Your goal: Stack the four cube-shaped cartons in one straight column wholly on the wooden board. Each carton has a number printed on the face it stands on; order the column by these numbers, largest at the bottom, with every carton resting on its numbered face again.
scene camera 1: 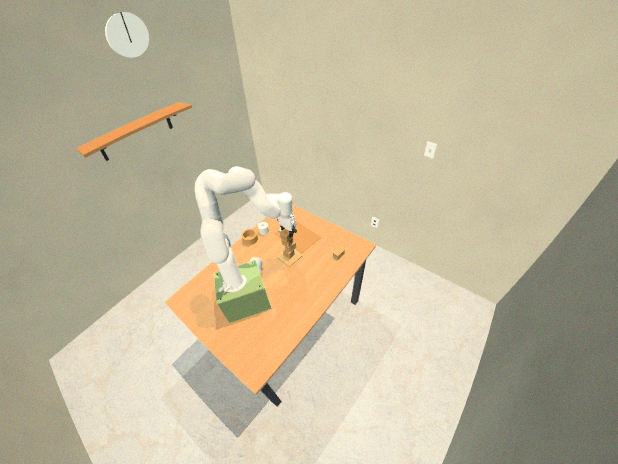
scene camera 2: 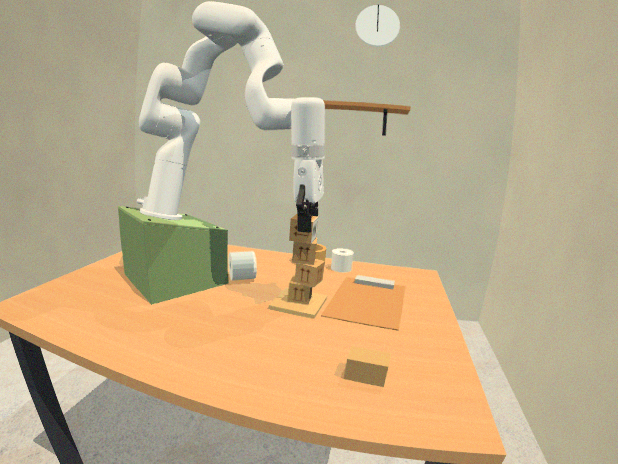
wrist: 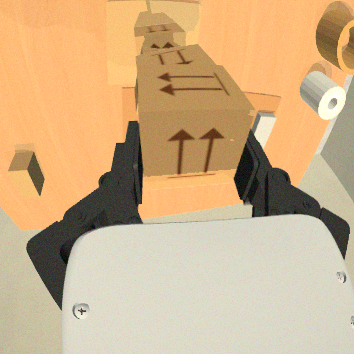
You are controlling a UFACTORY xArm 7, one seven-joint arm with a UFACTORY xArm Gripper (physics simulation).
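Where they show: gripper, fingertip midpoint: (scene camera 1: 287, 233) (scene camera 2: 308, 227) (wrist: 186, 139); arm's base, link origin: (scene camera 1: 235, 283) (scene camera 2: 160, 215).
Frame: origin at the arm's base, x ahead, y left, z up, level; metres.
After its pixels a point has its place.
Note:
My gripper (scene camera 1: 287, 232) {x 0.430, y -0.048, z 0.010 m} (scene camera 2: 305, 227) {x 0.430, y -0.048, z 0.010 m} (wrist: 186, 139) {x 0.430, y -0.048, z 0.010 m} is shut on a brown carton (scene camera 2: 302, 237) {x 0.421, y -0.074, z -0.009 m} (wrist: 195, 142) {x 0.414, y -0.048, z 0.034 m}, at the top of a column of three cartons. The top one of the three (scene camera 2: 304, 254) {x 0.427, y -0.070, z -0.051 m} (wrist: 176, 56) {x 0.398, y -0.040, z -0.050 m} is right under the held carton; contact is hard to tell. The middle carton (scene camera 2: 308, 274) {x 0.440, y -0.077, z -0.099 m} juts to the right in scene view 2. The bottom carton (scene camera 2: 299, 293) {x 0.420, y -0.072, z -0.154 m} stands on the wooden board (scene camera 1: 290, 262) {x 0.374, y -0.084, z -0.184 m} (scene camera 2: 295, 309) {x 0.416, y -0.103, z -0.184 m} (wrist: 120, 50) {x 0.419, y -0.092, z -0.184 m}. Side arrows point up on the lower three and left on the held carton. The printed numbers are hidden.
A wooden block (scene camera 1: 338, 254) {x 0.549, y -0.335, z -0.148 m} (scene camera 2: 366, 370) {x 0.573, y -0.346, z -0.165 m} (wrist: 24, 172) {x 0.551, y -0.303, z -0.148 m} lies near the table's edge. An orange mat (scene camera 2: 367, 305) {x 0.598, y -0.031, z -0.192 m}, a grey bar (scene camera 2: 374, 282) {x 0.627, y 0.103, z -0.180 m}, a white roll (scene camera 2: 342, 260) {x 0.527, y 0.208, z -0.153 m} (wrist: 321, 95) {x 0.510, y 0.212, z -0.138 m} and a brown ring (scene camera 1: 249, 240) {x 0.374, y 0.246, z -0.148 m} surround the board. The green pedestal (scene camera 2: 175, 260) {x 0.099, y -0.102, z -0.090 m} bears the arm.

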